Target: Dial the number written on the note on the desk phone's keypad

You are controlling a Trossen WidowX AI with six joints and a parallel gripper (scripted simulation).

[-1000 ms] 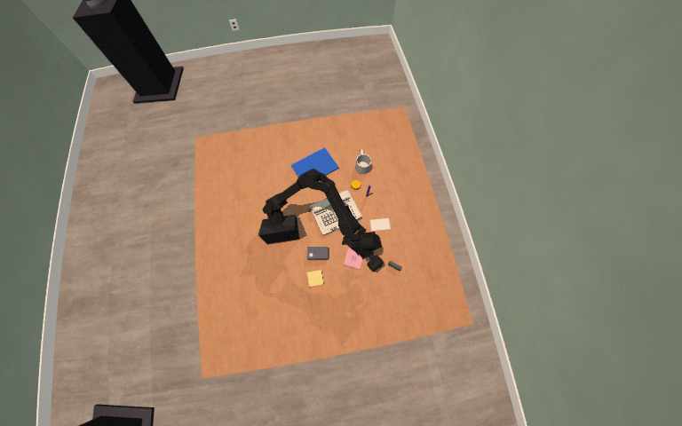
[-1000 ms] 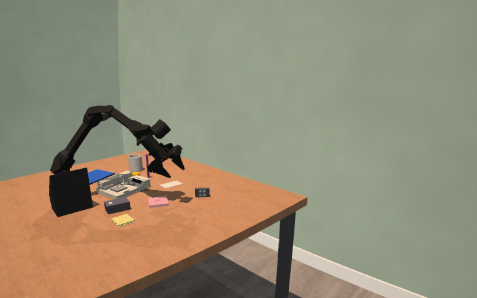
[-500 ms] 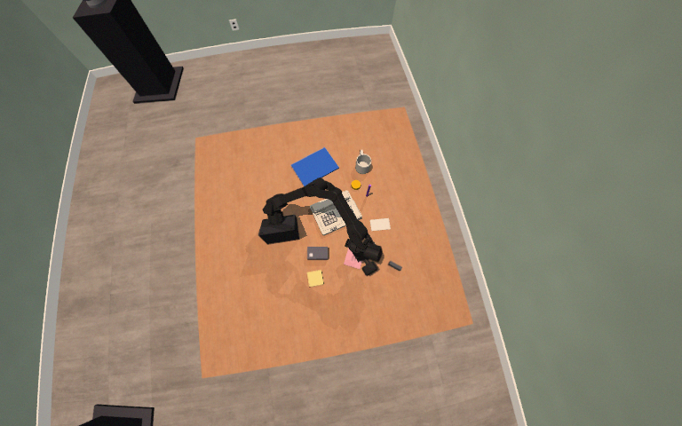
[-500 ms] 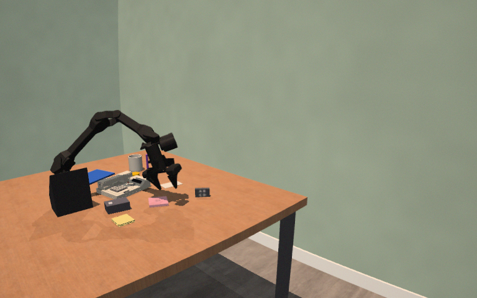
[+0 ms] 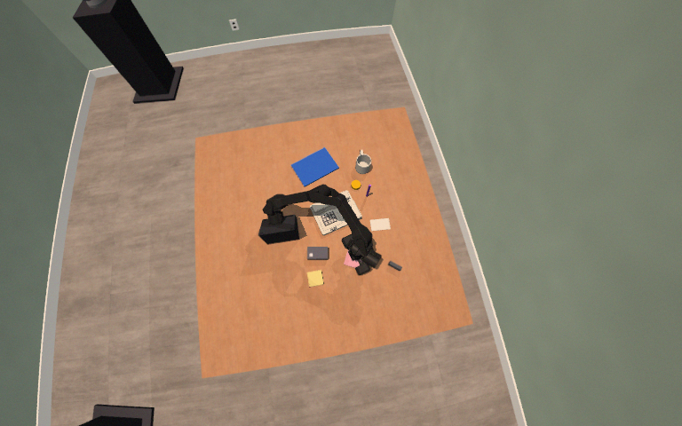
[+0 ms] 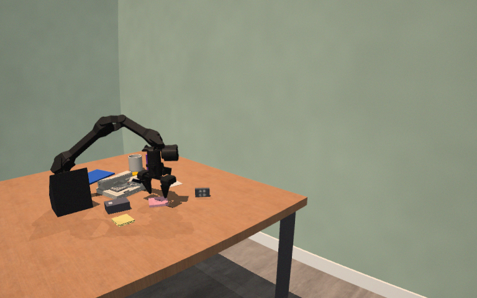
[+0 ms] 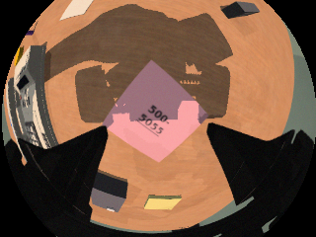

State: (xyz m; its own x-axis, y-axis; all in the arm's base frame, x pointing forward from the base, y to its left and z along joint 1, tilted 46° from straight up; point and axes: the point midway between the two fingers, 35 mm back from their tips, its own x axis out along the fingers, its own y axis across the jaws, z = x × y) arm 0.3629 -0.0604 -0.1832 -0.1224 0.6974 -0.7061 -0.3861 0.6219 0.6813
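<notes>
My gripper is now 24 cm to the right of the cream desk phone, 8 cm past it and 5 cm above it. From my hand the other things lie so: purple pen (34 cm to the left, 9 cm ahead); cream card (17 cm to the left, 15 cm ahead, 7 cm below); grey handset (29 cm to the left, 11 cm behind, 2 cm below).
</notes>
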